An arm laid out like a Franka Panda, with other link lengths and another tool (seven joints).
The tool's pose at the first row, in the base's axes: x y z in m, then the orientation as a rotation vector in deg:
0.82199, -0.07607, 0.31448, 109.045, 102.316, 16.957
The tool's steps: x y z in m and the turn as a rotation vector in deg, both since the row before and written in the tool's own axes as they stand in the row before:
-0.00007, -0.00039, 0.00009, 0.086, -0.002, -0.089
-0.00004, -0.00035, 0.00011, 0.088, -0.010, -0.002
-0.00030, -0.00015, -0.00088, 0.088, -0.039, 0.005
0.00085, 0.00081, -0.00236, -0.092, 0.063, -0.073
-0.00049, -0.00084, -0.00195, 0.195, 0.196, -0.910
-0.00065, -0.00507, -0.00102, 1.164, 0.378, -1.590
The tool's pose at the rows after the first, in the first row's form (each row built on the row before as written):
0.82169, -0.07616, 0.31422, 109.020, 102.435, 16.851
0.82144, -0.07622, 0.31396, 109.077, 102.472, 16.766
0.82085, -0.07632, 0.31469, 109.135, 102.483, 16.655
0.82051, -0.07499, 0.31694, 109.014, 102.547, 16.770
0.81878, -0.07505, 0.31827, 108.317, 103.584, 16.480
0.81381, -0.07553, 0.31677, 107.643, 105.796, 15.299

